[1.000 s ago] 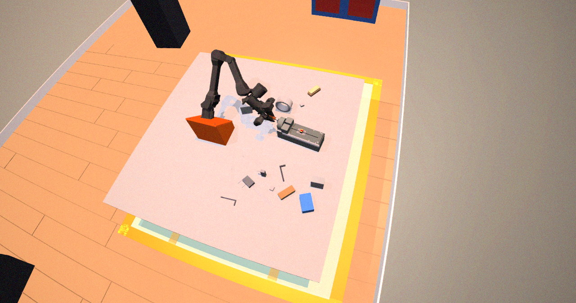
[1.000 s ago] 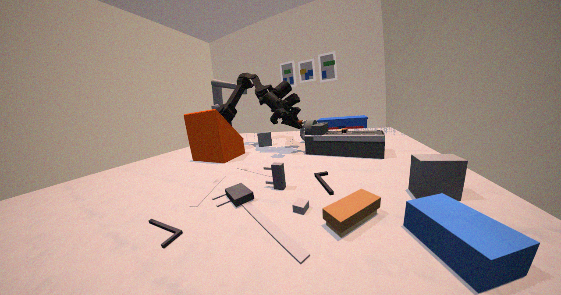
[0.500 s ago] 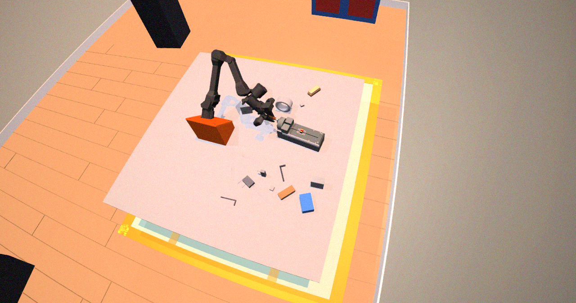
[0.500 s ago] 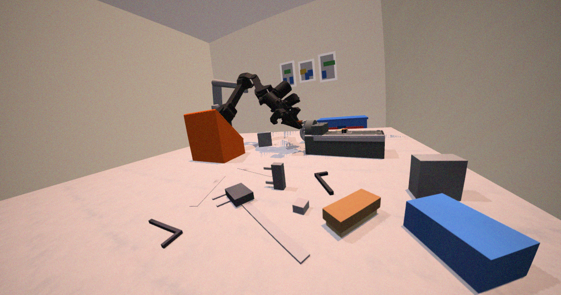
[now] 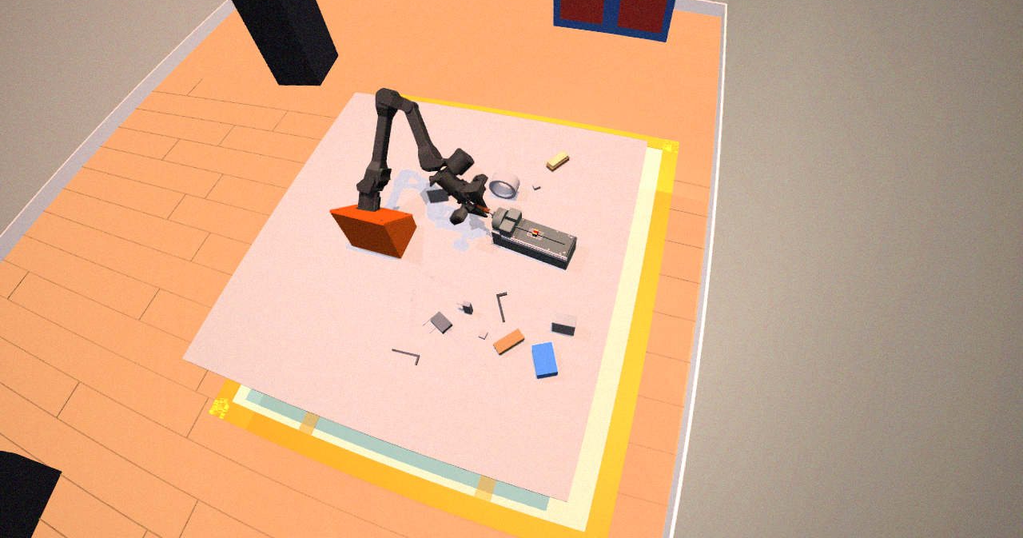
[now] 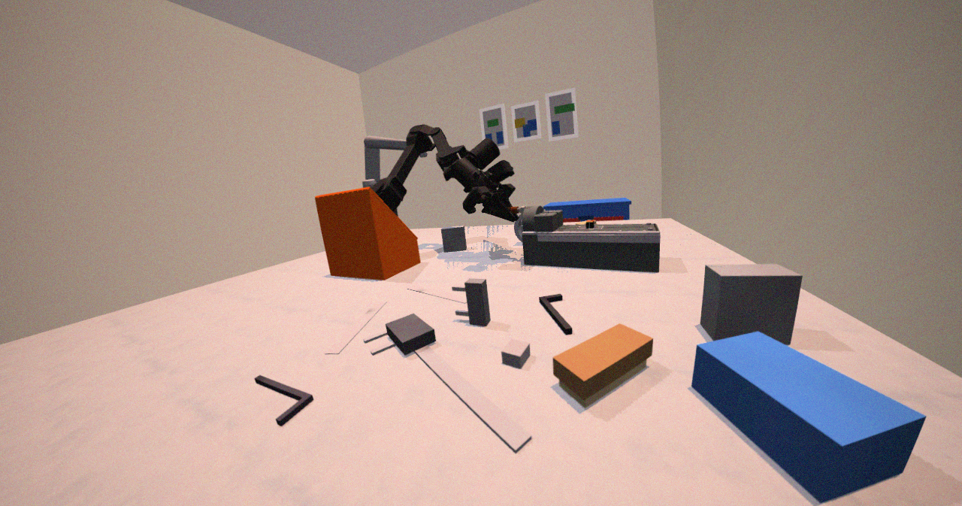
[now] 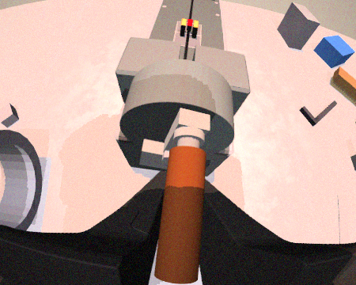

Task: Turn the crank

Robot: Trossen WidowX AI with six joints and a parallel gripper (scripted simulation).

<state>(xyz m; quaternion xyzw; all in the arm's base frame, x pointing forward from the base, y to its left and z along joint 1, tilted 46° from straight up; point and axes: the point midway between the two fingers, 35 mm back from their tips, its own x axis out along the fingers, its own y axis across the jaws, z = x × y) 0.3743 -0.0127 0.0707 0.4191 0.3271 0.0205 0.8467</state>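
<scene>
Now: gripper tip 16 cm short of the red pointer, 4 cm to the left of it and 1 cm above it. From my gripper tip the other things lie so: crank handle: 2 cm behind, 2 cm above; then blue block: 24 cm ahead, 43 cm to the right, 8 cm below.
</scene>
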